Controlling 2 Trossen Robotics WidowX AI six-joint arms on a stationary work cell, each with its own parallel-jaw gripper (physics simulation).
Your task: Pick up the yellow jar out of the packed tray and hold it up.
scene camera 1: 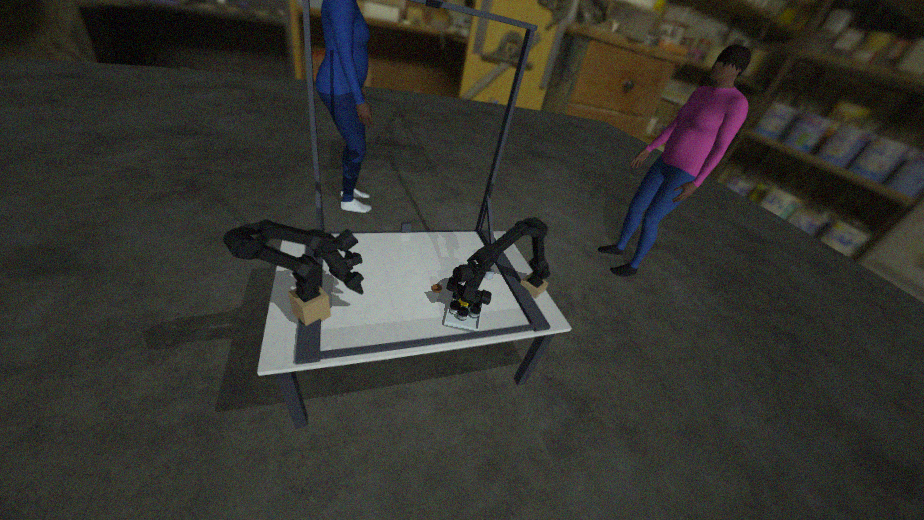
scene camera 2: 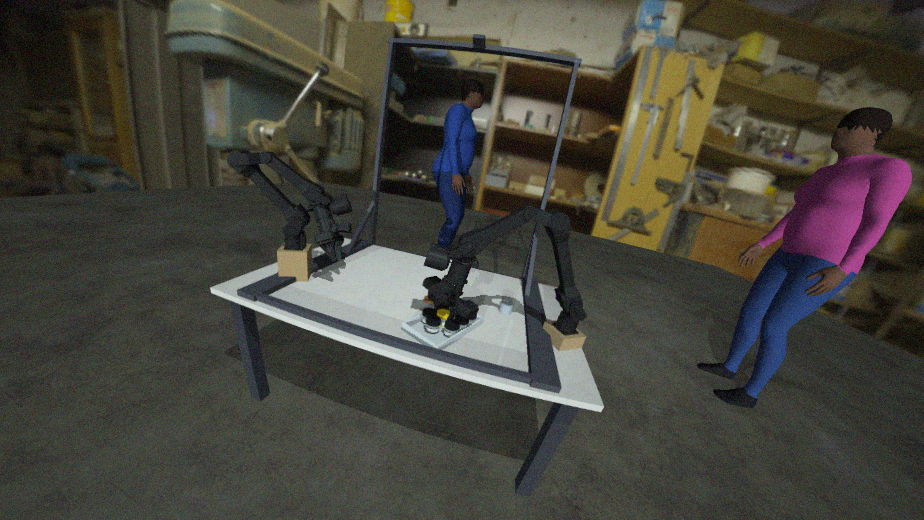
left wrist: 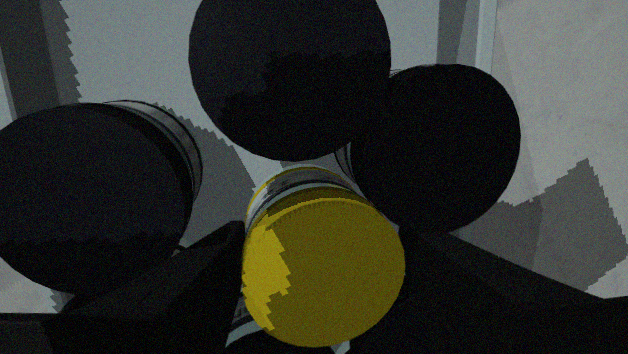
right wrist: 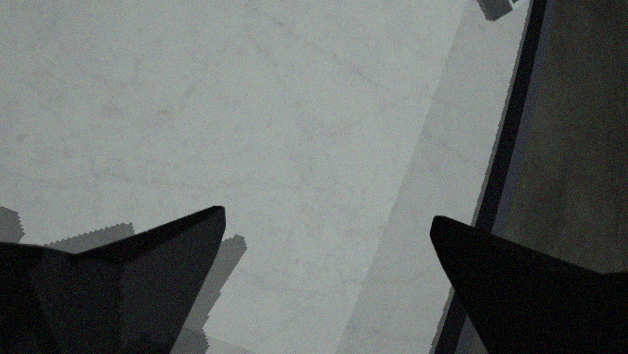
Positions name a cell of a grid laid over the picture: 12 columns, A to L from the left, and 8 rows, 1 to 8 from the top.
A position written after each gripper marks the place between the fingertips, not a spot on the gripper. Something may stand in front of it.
In view: the left gripper (scene camera 2: F5), the right gripper (scene camera 2: E5), a yellow jar (left wrist: G6), a black-lidded jar (left wrist: F3), a black-lidded jar (left wrist: I4), a black-lidded jar (left wrist: B5), a tray (left wrist: B2), a dark frame rail (scene camera 2: G6) and a dark frame rail (scene camera 2: H6).
The left gripper also shows in scene camera 1 (scene camera 1: G5) and in the left wrist view (left wrist: G6). The right gripper also shows in scene camera 1 (scene camera 1: E5) and in the right wrist view (right wrist: G6). The right wrist view does not show the yellow jar: it is out of frame.
